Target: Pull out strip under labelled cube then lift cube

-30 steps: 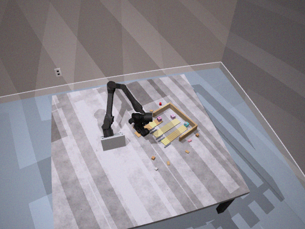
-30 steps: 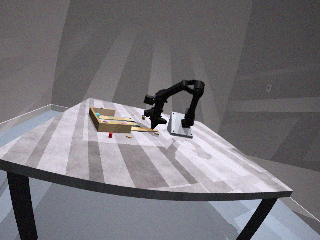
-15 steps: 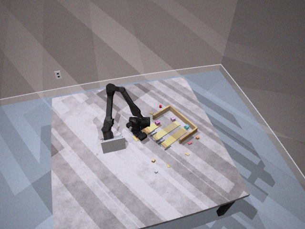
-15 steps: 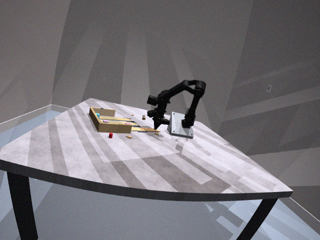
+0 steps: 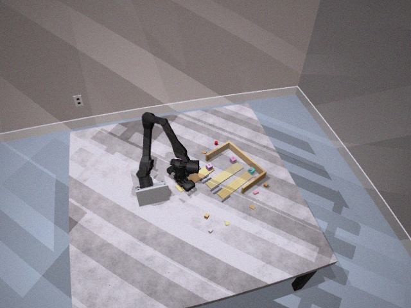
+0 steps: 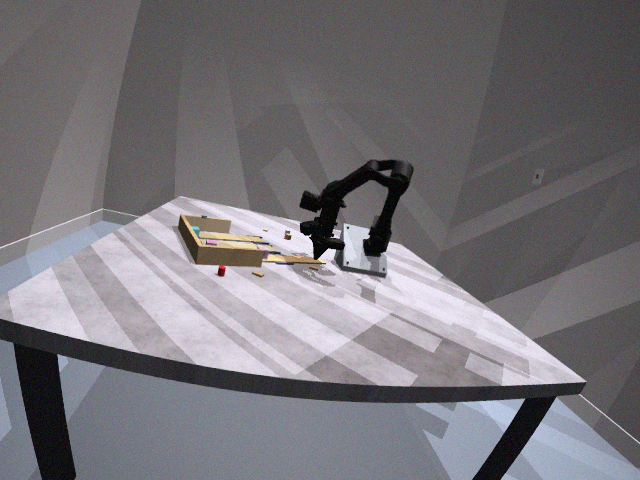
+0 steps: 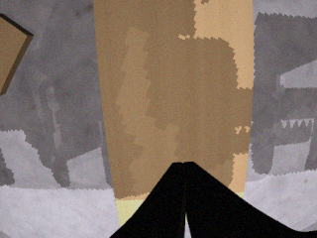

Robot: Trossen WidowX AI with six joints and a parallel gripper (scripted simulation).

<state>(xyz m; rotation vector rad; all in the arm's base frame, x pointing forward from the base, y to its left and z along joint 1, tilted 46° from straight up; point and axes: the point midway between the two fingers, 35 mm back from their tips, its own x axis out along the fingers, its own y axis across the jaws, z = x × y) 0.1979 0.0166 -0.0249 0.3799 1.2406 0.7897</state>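
Now: the orange-brown strip 90 mm ahead of my gripper tip and 30 mm to the left of it. From my gripper tip the other things lie so: red cylinder: 320 mm ahead, 250 mm to the left, 10 mm above.
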